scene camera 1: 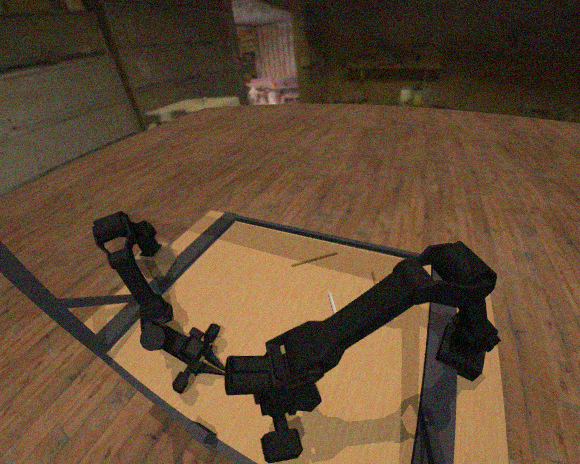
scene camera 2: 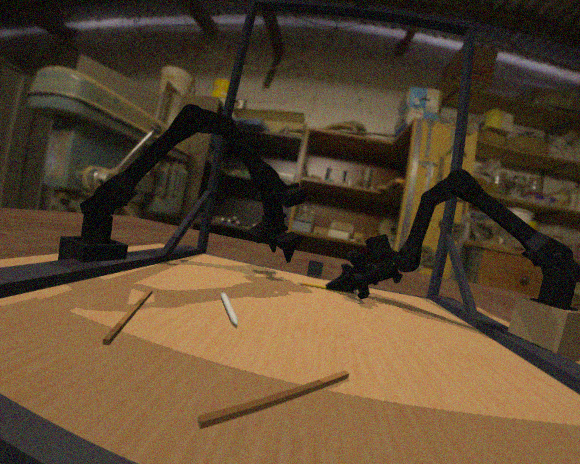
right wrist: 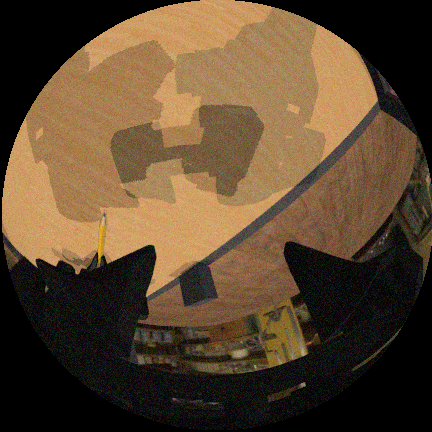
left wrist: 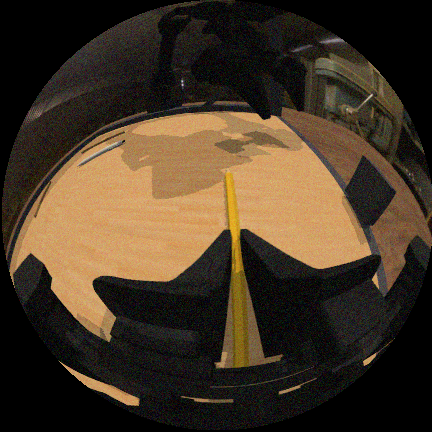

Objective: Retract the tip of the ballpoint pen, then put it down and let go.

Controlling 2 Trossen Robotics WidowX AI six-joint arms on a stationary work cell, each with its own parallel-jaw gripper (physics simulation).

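Where they show: left gripper, between the fingertips: [scene camera 2: 325,287] [right wrist: 99,255] [left wrist: 234,235]; right gripper, between the fingertips: [scene camera 1: 261,424] [scene camera 2: 281,256] [right wrist: 221,251] [left wrist: 286,113]; left arm's base, origin of its link: [scene camera 1: 151,250] [scene camera 2: 553,305]; right arm's base, origin of its link: [scene camera 1: 464,345] [scene camera 2: 95,240] [left wrist: 163,101].
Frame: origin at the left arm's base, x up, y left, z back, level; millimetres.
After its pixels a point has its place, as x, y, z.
A slim white pen [scene camera 1: 331,301] {-95, -83, -660} [scene camera 2: 229,310] {-95, -80, -664} [left wrist: 101,153] {-102, -114, -664} lies on the table; one end is dark, and whether a tip sticks out is too small to tell. My left gripper [scene camera 1: 223,372] {-97, -336, -406} [scene camera 2: 329,286] {-97, -336, -406} [left wrist: 234,235] {-97, -336, -406} is shut on a yellow pencil [scene camera 2: 314,285] {-98, -339, -441} [left wrist: 230,195] {-96, -342, -442} [right wrist: 102,237] {-97, -347, -452} with a pale cone and dark point, held nearly flat, low over the table. Whether it touches the table I cannot tell. My right gripper [scene camera 2: 281,253] {-46, -446, -537} [right wrist: 221,251] {-46, -446, -537} is open and empty, higher up; in scene camera 1 its own arm hides its fingertips.
Two thin brown wooden sticks lie near the pen, a long stick [scene camera 1: 314,259] {-99, 100, -591} [scene camera 2: 274,398] {-97, 112, -607} and another stick [scene camera 2: 127,318] [left wrist: 43,200]. Dark bars [scene camera 1: 325,236] {-83, 214, -625} edge the table. A dark block [scene camera 2: 315,268] {-71, -472, -405} [left wrist: 370,191] {-68, -469, -398} [right wrist: 198,284] {-68, -477, -424} stands at the table's edge. The right forearm reaches across scene camera 1.
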